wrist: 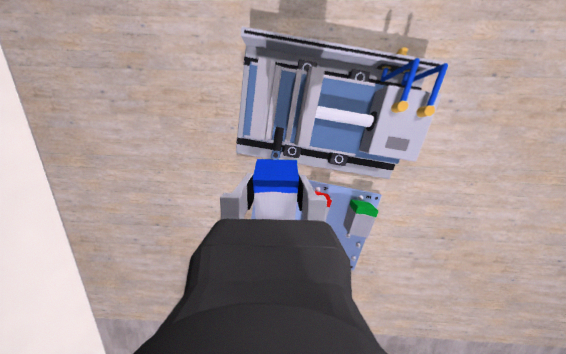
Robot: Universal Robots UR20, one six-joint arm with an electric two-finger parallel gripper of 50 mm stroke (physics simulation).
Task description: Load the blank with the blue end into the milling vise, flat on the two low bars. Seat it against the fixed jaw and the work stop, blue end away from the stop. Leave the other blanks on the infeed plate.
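The blank with the blue end (pixel 275 175) is held between the fingers of my gripper (pixel 276 184). Its blue end points toward the vise, and its grey body runs back under the gripper housing. The milling vise (pixel 400 127) lies ahead of the gripper. Its fixed jaw (pixel 261 102) is at the left and its moving jaw (pixel 308 110) is on the white screw. The low bars (pixel 295 107) show between the jaws. The black work stop (pixel 278 138) is at the near end of the jaw gap, just beyond the blue end in view. The held blank's height above the vise is unclear.
The blue infeed plate (pixel 339 212) is partly hidden behind the gripper. A green-ended blank (pixel 362 220) is on it, and a red piece (pixel 326 197) shows beside the right finger. Blue tubes (pixel 410 82) with yellow ends stand over the vise's right end. A white surface (pixel 35 225) is at left.
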